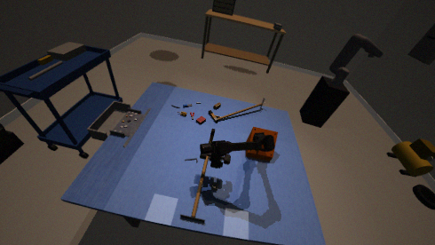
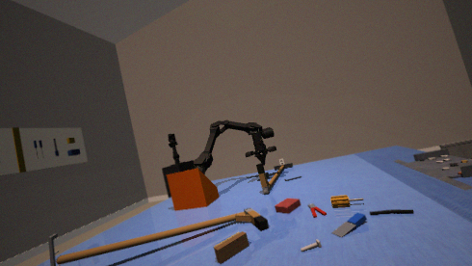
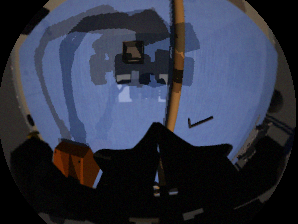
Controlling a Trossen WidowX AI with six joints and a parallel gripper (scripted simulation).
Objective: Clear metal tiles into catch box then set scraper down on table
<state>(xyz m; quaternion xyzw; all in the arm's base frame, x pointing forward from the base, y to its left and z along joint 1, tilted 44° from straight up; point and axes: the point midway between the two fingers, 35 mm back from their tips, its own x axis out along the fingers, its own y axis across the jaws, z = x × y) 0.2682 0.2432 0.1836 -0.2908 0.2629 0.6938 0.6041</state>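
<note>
Right now the long scraper is 50 mm ahead of my gripper tip, 40 mm below it and 30 mm to the left of it. The rest, counted from my gripper tip: red block: 450 mm to the right, 220 mm ahead, 90 mm below; hex key: 140 mm ahead, 100 mm below, 40 mm to the right; yellow screwdriver: 460 mm to the right, 400 mm ahead, 80 mm below.
</note>
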